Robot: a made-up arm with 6 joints.
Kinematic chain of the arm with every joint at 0, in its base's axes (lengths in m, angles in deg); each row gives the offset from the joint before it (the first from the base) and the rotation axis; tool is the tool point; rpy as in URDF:
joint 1: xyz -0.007 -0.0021 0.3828 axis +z
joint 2: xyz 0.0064 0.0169 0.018 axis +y
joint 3: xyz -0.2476 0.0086 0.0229 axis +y
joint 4: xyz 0.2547 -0.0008 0.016 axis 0.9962 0 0.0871
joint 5: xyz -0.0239 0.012 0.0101 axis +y
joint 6: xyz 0.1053 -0.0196 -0.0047 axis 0.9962 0 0.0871
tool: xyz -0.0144 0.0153 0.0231 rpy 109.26 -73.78 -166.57
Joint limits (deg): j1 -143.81..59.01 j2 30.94..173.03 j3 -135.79..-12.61 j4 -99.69..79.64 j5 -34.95..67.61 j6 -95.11..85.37
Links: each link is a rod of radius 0.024 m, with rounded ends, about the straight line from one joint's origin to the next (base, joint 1, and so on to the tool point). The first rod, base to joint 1, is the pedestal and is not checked.
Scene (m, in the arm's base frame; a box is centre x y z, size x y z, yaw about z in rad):
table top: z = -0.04
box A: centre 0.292 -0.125 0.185 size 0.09 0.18 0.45 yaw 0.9
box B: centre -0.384 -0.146 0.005 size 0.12 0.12 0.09 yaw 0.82
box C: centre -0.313 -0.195 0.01 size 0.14 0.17 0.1 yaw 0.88
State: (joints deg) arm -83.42 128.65 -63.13 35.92 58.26 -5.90
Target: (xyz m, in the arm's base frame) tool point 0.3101 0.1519 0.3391
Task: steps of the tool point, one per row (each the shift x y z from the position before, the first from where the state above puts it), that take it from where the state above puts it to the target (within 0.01 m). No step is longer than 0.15 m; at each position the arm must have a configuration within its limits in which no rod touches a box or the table.
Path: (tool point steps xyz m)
1: 0.0383 -0.0229 0.0814
2: 0.0352 0.0067 0.0936
3: 0.0230 0.0380 0.0973
4: 0.0020 0.0663 0.0911
5: -0.0251 0.0875 0.0751
6: -0.0548 0.0978 0.0500
7: -0.0820 0.0955 0.0177
8: 0.0717 -0.0624 -0.0100
9: 0.0802 -0.0343 -0.0383
10: 0.0754 -0.0042 -0.0623
11: 0.0577 0.0223 -0.0806
12: 0.0305 0.0406 -0.0920
13: -0.0018 0.0477 -0.0958
14: -0.0335 0.0426 -0.0925

